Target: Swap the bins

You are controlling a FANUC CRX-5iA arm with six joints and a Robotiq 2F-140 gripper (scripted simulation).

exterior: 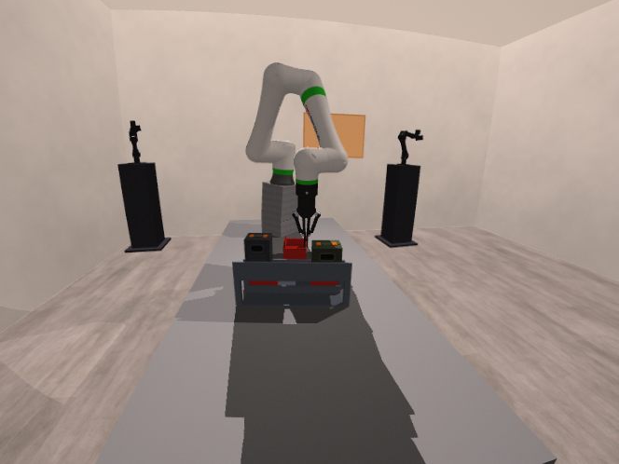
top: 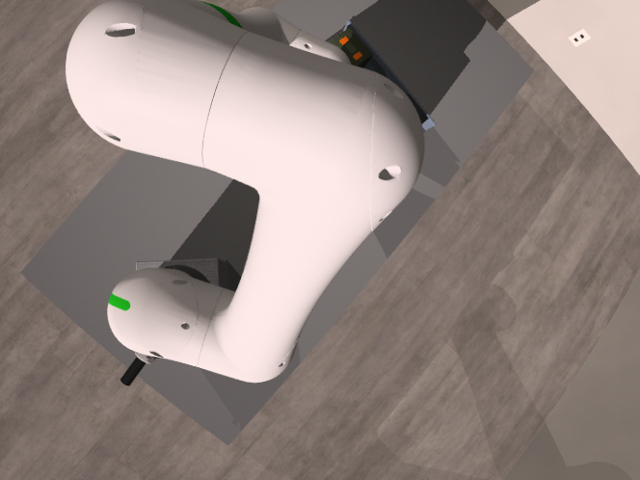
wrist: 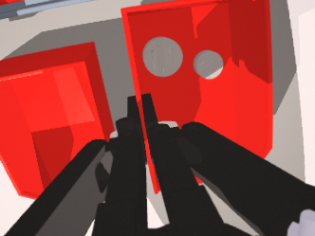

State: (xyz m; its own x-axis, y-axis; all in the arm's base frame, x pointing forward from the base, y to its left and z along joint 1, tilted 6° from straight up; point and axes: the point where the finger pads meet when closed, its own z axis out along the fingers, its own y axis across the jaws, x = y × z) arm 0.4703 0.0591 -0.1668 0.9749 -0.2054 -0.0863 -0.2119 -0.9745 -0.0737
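Right now the grey disc is 7 cm below my hand, 3 cm to the right of it and 2 cm ahead of it. The rest, counted from my hand: grey shelf: 19 cm ahead, 9 cm to the right, 4 cm below; grey part: 21 cm ahead, 9 cm below.
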